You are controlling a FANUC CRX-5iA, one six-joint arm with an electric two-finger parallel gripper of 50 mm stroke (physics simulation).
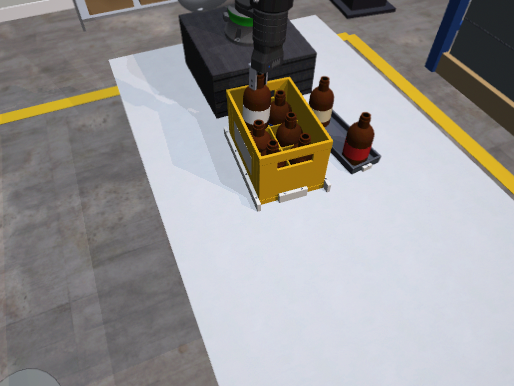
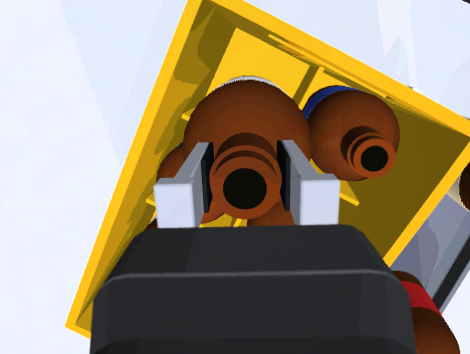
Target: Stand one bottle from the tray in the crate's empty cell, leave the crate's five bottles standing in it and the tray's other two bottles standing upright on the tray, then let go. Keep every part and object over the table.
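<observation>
The white-labelled brown bottle is upright over the crate's far left part, its lower end inside the walls. My gripper is shut on its neck. Its top is well above the crate's other bottles; its base is hidden. The yellow crate holds several brown bottles, including a blue-labelled bottle beside the held one. On the dark tray, a cream-labelled bottle and a red-labelled bottle stand upright.
White locating strips lie along the crate's base. The dark robot base block stands behind the crate. The tray is right of the crate, with its bottles close to that wall. The white table's left edge borders the floor.
</observation>
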